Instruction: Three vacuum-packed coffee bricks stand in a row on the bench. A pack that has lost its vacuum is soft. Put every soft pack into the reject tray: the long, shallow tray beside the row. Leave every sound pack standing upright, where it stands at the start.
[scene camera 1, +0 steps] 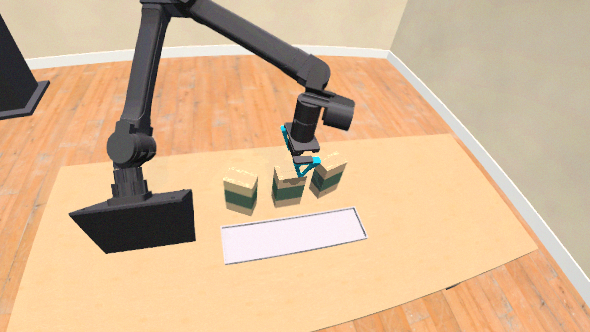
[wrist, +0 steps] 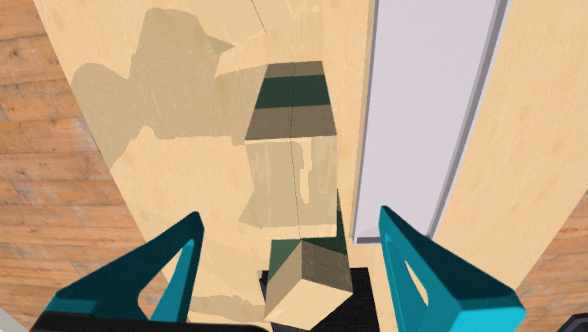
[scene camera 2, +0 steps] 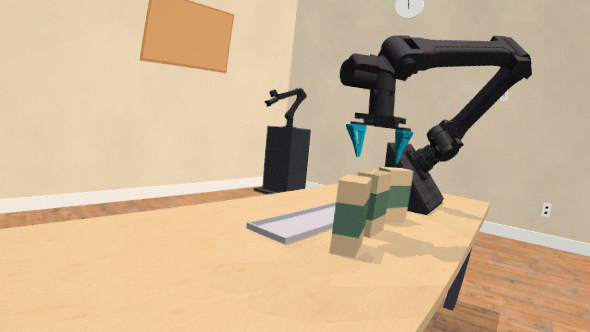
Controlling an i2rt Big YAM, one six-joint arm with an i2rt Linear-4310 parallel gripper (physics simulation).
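Three tan coffee bricks with green bands stand upright in a row. The left pack is nearest the arm's base. The middle pack stands between the others. The right pack is partly cut off in the wrist view. My gripper is open and empty, pointing down above the middle pack, its fingertips on either side of it in the wrist view. The shallow reject tray is empty. Softness cannot be told by sight.
The arm's black base stands on the bench beyond the left pack. The tray lies alongside the row, close to the packs. A second arm on a black pedestal stands away from the bench.
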